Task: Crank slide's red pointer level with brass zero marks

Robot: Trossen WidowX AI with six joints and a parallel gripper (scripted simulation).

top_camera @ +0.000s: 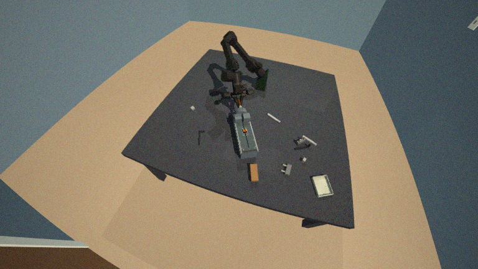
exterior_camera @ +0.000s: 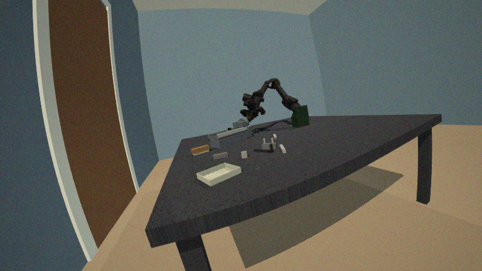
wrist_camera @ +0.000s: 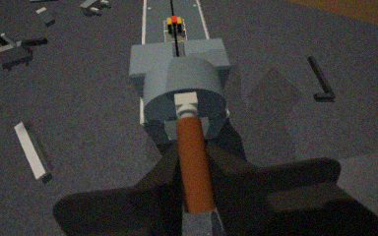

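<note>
Now: the crank 10 mm above my gripper tip. Round my gripper tip: orange crank handle 10 mm behind, 10 mm to the right, 30 mm above; then red pointer 140 mm ahead, 90 mm to the left, 10 mm below; then orange block 320 mm ahead, 220 mm to the left, 80 mm below.
</note>
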